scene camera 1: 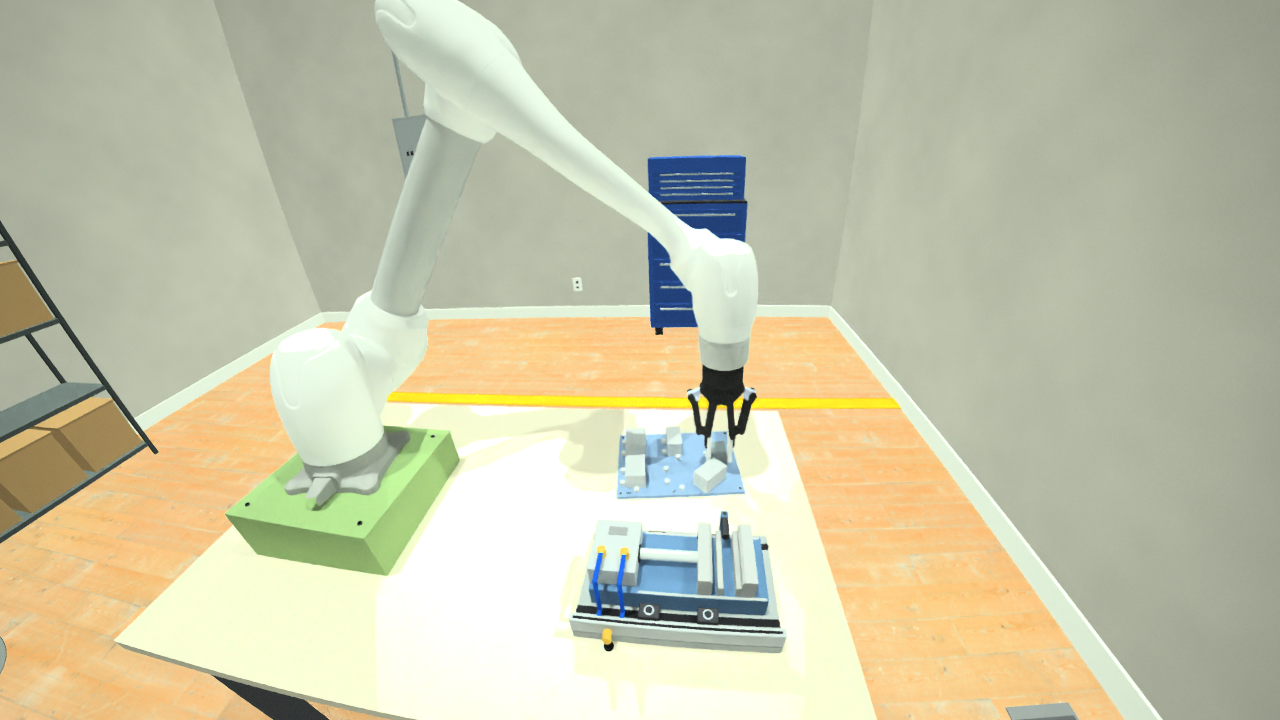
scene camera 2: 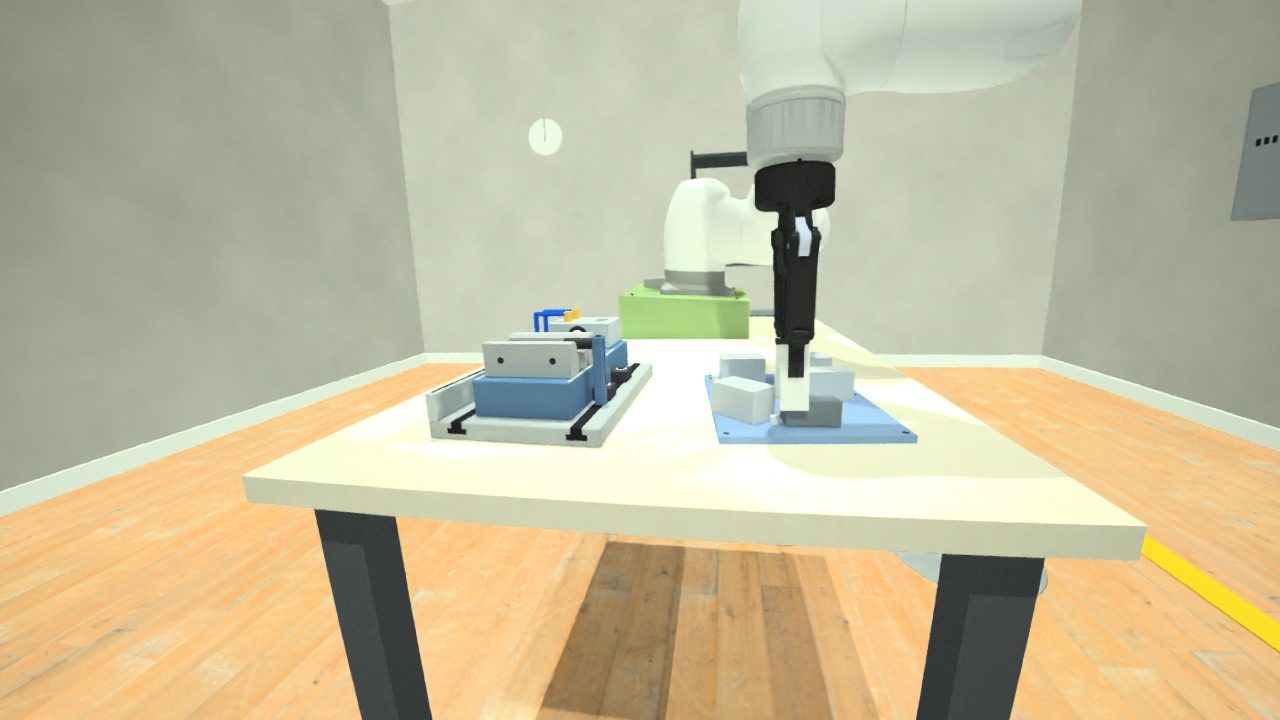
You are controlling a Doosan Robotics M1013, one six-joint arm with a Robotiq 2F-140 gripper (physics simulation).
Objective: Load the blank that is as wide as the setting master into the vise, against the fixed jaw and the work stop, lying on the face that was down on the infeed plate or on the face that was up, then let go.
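Pixels of known places: gripper, fingertip midpoint: (scene camera 1: 718, 457) (scene camera 2: 790, 403); arm's base, link origin: (scene camera 1: 352, 463) (scene camera 2: 693, 291).
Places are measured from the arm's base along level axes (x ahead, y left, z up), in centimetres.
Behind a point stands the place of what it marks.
Note:
My gripper (scene camera 1: 719, 447) {x 74.6, y 1.5, z -7.2 cm} (scene camera 2: 793, 404) {x 74.6, y 1.5, z -7.2 cm} points down at the infeed plate (scene camera 1: 732, 488) {x 75.8, y -5.5, z -9.2 cm} (scene camera 2: 868, 428) {x 77.3, y 8.6, z -9.2 cm}, shut on a dark grey block (scene camera 1: 718, 444) {x 75.4, y 5.0, z -6.5 cm} (scene camera 2: 821, 411) {x 76.7, y 3.9, z -7.4 cm}. The block is low at the plate, at its right side in scene camera 1. Light grey blocks stand near it: one (scene camera 1: 709, 475) {x 71.1, y -4.8, z -5.6 cm} (scene camera 2: 742, 399) {x 74.0, y -3.5, z -6.8 cm} is turned askew, and others (scene camera 1: 635, 470) {x 56.9, y -1.4, z -5.6 cm} (scene camera 1: 635, 438) {x 57.7, y 8.4, z -5.6 cm} (scene camera 1: 674, 440) {x 66.0, y 6.6, z -5.6 cm} are farther left. The vise (scene camera 1: 675, 583) {x 60.8, y -27.4, z -4.0 cm} (scene camera 2: 532, 396) {x 74.8, y -25.4, z -5.5 cm} has its end jaw (scene camera 1: 744, 562) (scene camera 2: 530, 360) apart from the other jaw (scene camera 1: 704, 559) {x 65.1, y -26.3, z -0.4 cm}. An upright work stop (scene camera 1: 724, 525) {x 69.5, y -20.8, z -0.4 cm} (scene camera 2: 599, 371) {x 70.7, y -18.7, z -4.1 cm} is at its side. Which blank matches the master's width cannot be told.
The vise drive housing (scene camera 1: 615, 550) {x 52.4, y -23.2, z -0.4 cm} with blue hoses is at the vise's left end in scene camera 1. The vise stands on a grey base (scene camera 1: 680, 635) {x 60.5, y -34.0, z -6.2 cm} (scene camera 2: 519, 432) {x 76.6, y -26.5, z -8.8 cm}. The green robot pedestal (scene camera 1: 384, 528) {x 12.6, y -14.7, z -2.4 cm} (scene camera 2: 684, 315) {x 14.5, y -3.8, z -4.5 cm} is at the table's far end in scene camera 2.

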